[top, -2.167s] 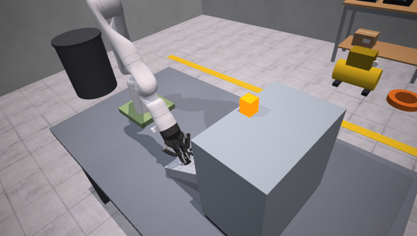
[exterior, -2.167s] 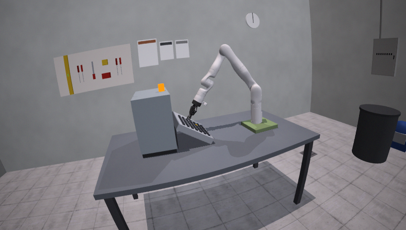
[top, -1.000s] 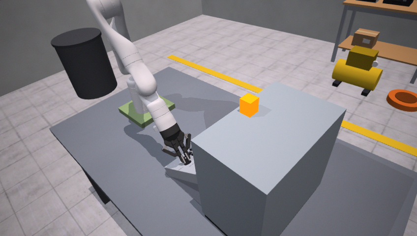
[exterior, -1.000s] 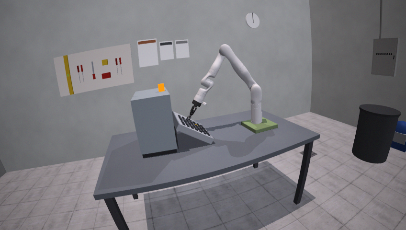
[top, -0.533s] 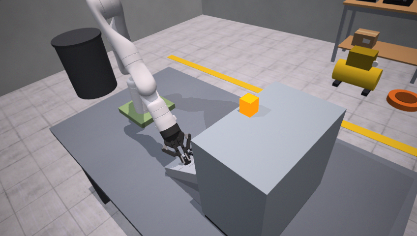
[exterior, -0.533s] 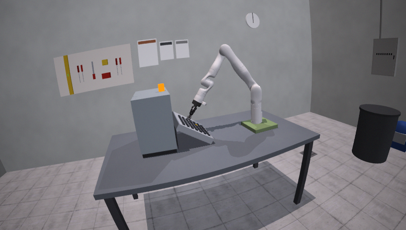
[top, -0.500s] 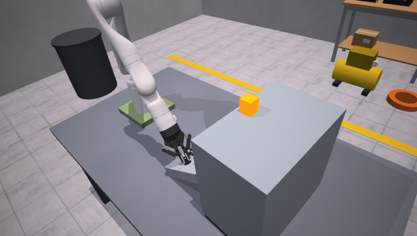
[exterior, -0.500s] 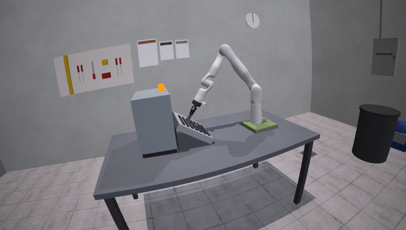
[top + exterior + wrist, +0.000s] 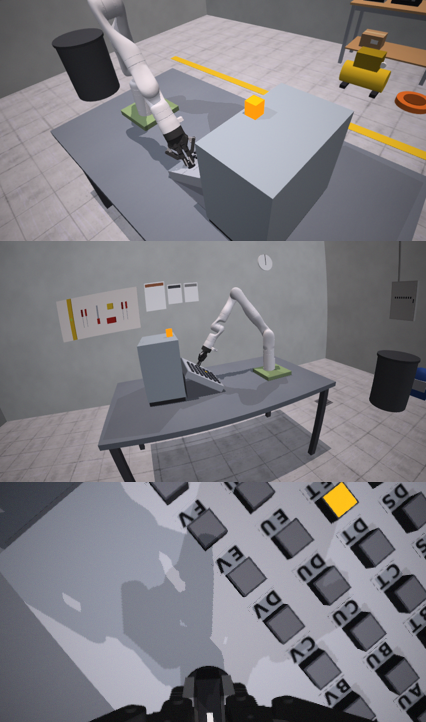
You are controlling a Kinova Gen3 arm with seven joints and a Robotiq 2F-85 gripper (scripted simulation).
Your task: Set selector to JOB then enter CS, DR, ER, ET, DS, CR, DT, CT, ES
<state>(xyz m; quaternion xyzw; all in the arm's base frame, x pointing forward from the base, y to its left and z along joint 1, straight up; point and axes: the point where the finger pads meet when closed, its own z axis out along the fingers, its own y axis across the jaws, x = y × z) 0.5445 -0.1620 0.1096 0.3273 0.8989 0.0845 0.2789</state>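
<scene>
Now: the black selector knob 1 cm ahead of my hand and 1 cm below it. Also, from my hand: sloped key panel: 4 cm ahead, 11 cm to the left, 6 cm below.
</scene>
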